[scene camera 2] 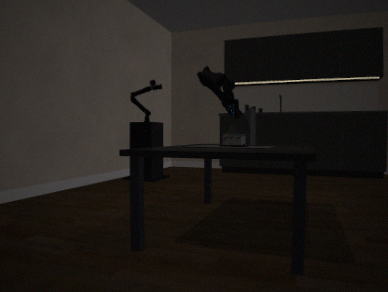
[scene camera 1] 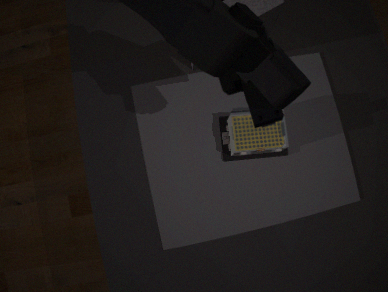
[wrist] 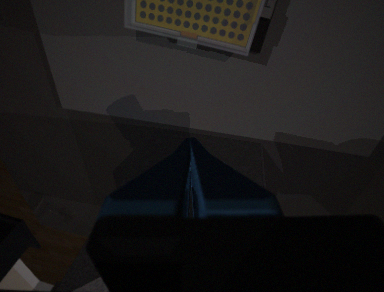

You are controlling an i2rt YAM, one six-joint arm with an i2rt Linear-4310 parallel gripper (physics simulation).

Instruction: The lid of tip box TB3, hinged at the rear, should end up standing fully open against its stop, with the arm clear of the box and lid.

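Pixels of known places: gripper, fingertip midpoint: (scene camera 2: pixel 232 116) (wrist: pixel 190 147); arm's base at its link origin: (scene camera 2: pixel 242 118).
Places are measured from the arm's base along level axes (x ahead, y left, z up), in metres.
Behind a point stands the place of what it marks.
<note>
Tip box TB3 (scene camera 1: pixel 250 140) {z -0.108, x 0.324, y -0.007 m} (scene camera 2: pixel 234 140) {z -0.149, x 0.349, y 0.032 m} (wrist: pixel 200 15) {z -0.109, x 0.286, y 0.010 m} stands on the pale mat, its yellow rack with rows of dark holes facing up. In the wrist view it is cut off by the top edge. A faint pale shape rises above the box in scene camera 2, but the picture is too dark to tell the clear lid's outline or angle. My gripper (scene camera 1: pixel 268 121) (scene camera 2: pixel 238 116) {z 0.005, x 0.230, y -0.009 m} (wrist: pixel 190 147) {z 0.005, x 0.230, y -0.009 m} is shut and empty. It is above the box in scene camera 2, with a gap between, and overlaps the rack's upper edge in scene camera 1.
The pale mat (scene camera 1: pixel 200 200) {z -0.186, x 0.427, y -0.134 m} (wrist: pixel 310 100) {z -0.186, x 0.195, y -0.134 m} lies on the dark table (scene camera 1: pixel 125 225) {z -0.189, x 0.453, y -0.316 m} (scene camera 2: pixel 210 153) {z -0.196, x 0.942, y 0.075 m}. A tall pale post (scene camera 2: pixel 252 125) {z -0.048, x 0.012, y 0.078 m} shows just right of the box in scene camera 2. Another arm (scene camera 2: pixel 140 105) stands on a dark pedestal (scene camera 2: pixel 146 145) at the left.
</note>
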